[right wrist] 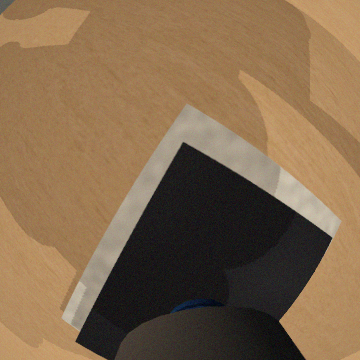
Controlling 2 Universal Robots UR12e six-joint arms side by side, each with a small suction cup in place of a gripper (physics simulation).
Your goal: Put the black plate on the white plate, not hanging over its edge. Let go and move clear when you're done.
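Places are measured from the left arm's base along level axes (x ahead, y left, z up), in centimetres.
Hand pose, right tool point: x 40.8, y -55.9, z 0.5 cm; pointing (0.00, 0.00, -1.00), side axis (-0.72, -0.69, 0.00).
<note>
After its pixels a point has its place.
The black plate [200,215] @(x 44.5, y -59.8, z 1.6 cm) fills the lower middle of the right wrist view, flat under my right suction cup [198,305]. The cup's blue rim is on the plate's upper face, partly hidden by the dark cup body, and holds the plate. The white plate [145,195] @(x 46.7, y -58.8, z 0.6 cm) lies beneath the black one and shows as a strip along its upper left and upper right sides. At the lower left the black plate's corner reaches past the white plate's visible end. The lower sides are mostly hidden. I cannot tell whether the plates touch. My left suction cup does not show.
A wooden table top [125,90] @(x 51.3, y -62.0, z 0.0 cm) surrounds the plates, with broad arm shadows across it. A small grey area shows at the far upper left corner of the view.
</note>
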